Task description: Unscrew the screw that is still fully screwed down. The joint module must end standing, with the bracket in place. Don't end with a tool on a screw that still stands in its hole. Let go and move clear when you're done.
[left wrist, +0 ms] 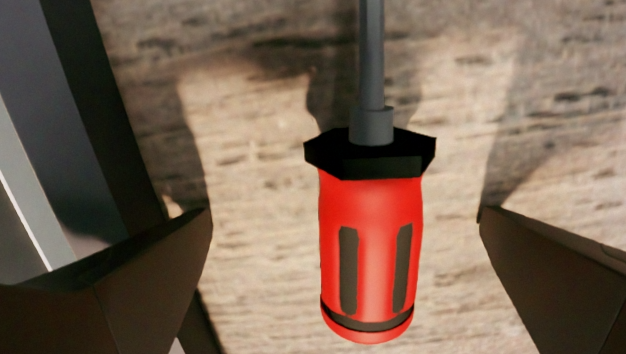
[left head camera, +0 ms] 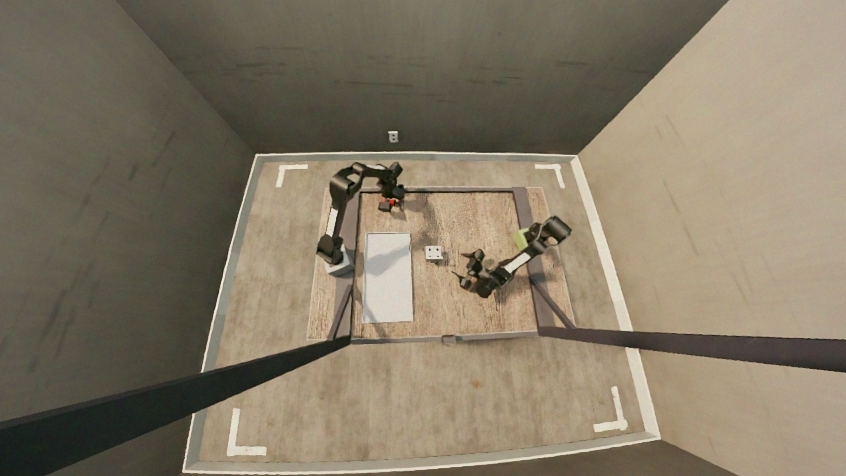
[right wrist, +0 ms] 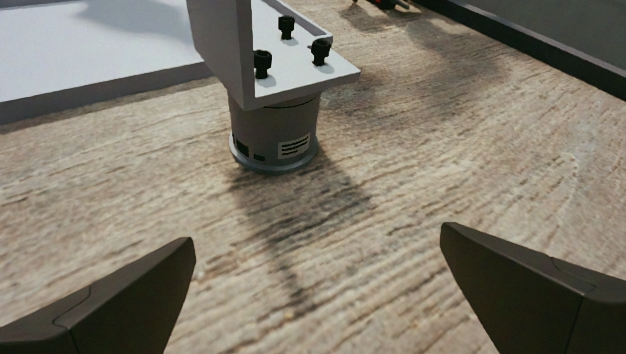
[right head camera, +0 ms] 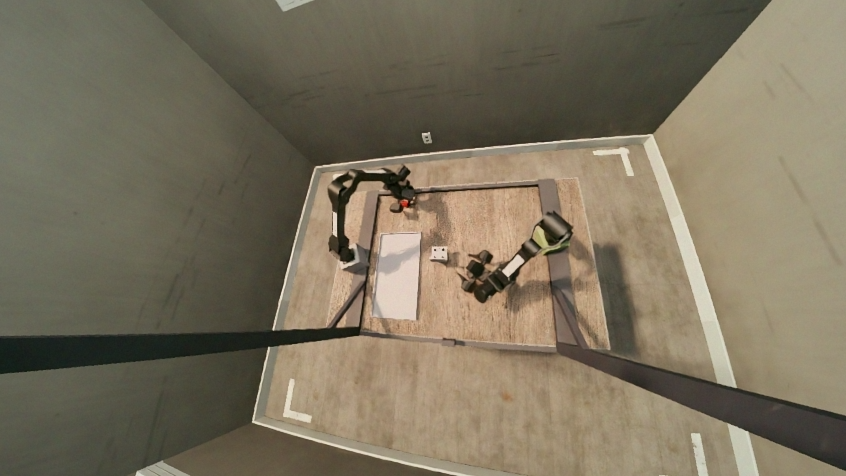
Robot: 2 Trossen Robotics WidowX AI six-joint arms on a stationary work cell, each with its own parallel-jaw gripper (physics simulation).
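Frame: origin at the left arm's base, x ahead, y left, z up, level; centimetres.
Seen in the pictures: left gripper, fingertip midpoint: [left wrist: 346, 220] [left head camera: 389, 202] [right wrist: 380, 1] [right head camera: 405, 203]; right gripper, fingertip midpoint: [left head camera: 456, 262] [right wrist: 318, 240] [right head camera: 463, 263]; left arm's base, origin of the base link: [left head camera: 334, 258] [right head camera: 348, 256]; right arm's base, origin of the base link: [left head camera: 530, 237].
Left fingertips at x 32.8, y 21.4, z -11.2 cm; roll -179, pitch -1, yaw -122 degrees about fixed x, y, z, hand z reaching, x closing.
Offsets run from my left fingertips to a thing's top centre. "*": to the spot under its first point.
The joint module {dx +7.6, dy -36.0, dz +6.2 cm} [right wrist: 275, 125] stands upright on the table, with the L-shaped white bracket [left head camera: 433, 252] [right head camera: 438, 253] [right wrist: 305, 75] on top. In the right wrist view three black screws {dx +6.7, dy -33.7, dz +7.6 cm} [right wrist: 286, 25] {dx +10.0, dy -35.1, dz +7.6 cm} [right wrist: 320, 50] {dx +8.5, dy -38.3, dz +7.6 cm} [right wrist: 262, 62] stand raised with shank showing; the bracket's upright plate hides the area behind it. A red-handled screwdriver {dx +1.6, dy -1.5, dz +2.8 cm} [left head camera: 391, 202] [right head camera: 404, 203] [left wrist: 371, 250] lies on the table near the far-left corner. My left gripper [left wrist: 346, 220] is open, its fingers on either side of the handle, apart from it. My right gripper [left head camera: 459, 264] [right head camera: 465, 264] [right wrist: 318, 240] is open and empty, a little right of the module.
A shallow white tray {dx -15.2, dy -35.1, dz +1.5 cm} [left head camera: 387, 301] [right head camera: 395, 296] [right wrist: 100, 45] lies left of the module. The dark cell frame {* dx +38.0, dy -9.3, dz +1.6 cm} [left head camera: 461, 190] [right head camera: 485, 187] borders the table and runs close to the screwdriver. The right arm's green base [left head camera: 521, 238] [right head camera: 545, 243] sits at the right edge.
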